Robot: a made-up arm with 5 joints.
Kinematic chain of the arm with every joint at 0, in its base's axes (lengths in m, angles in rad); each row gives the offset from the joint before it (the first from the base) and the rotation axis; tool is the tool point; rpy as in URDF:
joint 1: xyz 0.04 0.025 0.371 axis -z
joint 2: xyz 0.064 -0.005 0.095 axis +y
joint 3: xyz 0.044 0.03 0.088 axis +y
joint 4: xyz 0.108 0 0.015 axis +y
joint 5: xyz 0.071 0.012 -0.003 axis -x
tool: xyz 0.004 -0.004 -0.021 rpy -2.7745 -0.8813 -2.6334
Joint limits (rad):
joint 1: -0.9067..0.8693
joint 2: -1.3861..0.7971
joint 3: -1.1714..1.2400
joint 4: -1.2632..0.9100
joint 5: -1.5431..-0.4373
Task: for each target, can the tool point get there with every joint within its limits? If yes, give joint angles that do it. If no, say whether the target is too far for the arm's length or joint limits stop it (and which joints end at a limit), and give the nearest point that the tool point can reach.
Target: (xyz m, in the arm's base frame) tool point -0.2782 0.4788 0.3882
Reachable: no: too far | nearest point -0.0695 0.1812 0.5416 | short by 0.395 m
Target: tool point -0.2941 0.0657 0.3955
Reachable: no: joint limits stop it (at a limit: joint 2, joint 3, joint 4, joint 5) | nearest point -0.1438 0.0474 0.5312 | short by 0.203 m
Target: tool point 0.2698 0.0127 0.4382
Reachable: yes | joints 0.2806 -0.2252 0.9757 -0.0871 -0.9512
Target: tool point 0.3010 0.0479 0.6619
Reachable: yes | joints 0.1053 0.3412 -0.7377 -1.0581 -0.8545
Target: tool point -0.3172 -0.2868 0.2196
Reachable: no: too far | nearest point -0.1140 -0.0778 0.5312 | short by 0.427 m
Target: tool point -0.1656 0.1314 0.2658
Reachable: no: joint limits stop it (at a limit: joint 1, joint 2, joint 3, joint 5) | nearest point 0.0331 0.1101 0.3469 | short by 0.216 m
